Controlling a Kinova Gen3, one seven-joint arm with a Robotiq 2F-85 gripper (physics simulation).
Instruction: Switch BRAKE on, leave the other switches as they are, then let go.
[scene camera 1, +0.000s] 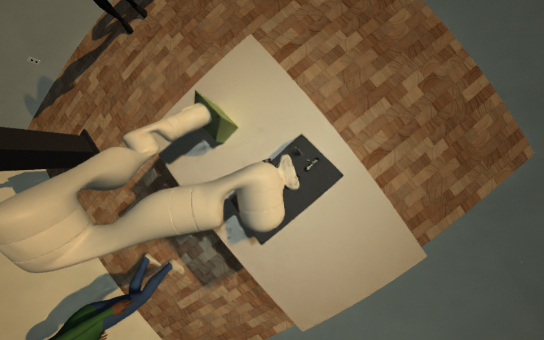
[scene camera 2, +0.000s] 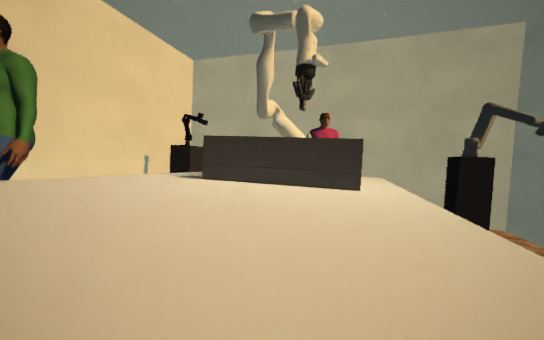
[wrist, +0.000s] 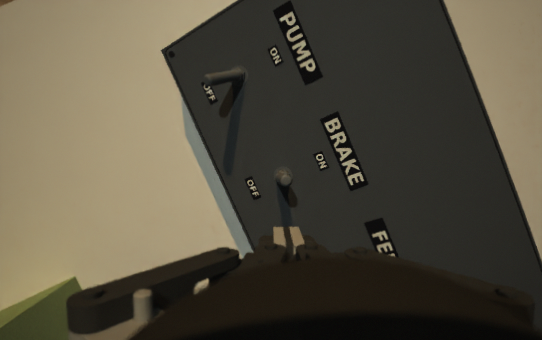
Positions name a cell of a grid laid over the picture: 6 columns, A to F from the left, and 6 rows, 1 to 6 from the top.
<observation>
In view: my gripper (scene camera 2: D2) and a dark switch panel (scene camera 2: D3).
My gripper is seen too in the wrist view (wrist: D5). The dark switch panel also shows in scene camera 1 (scene camera 1: D4) and in the wrist view (wrist: E3).
</observation>
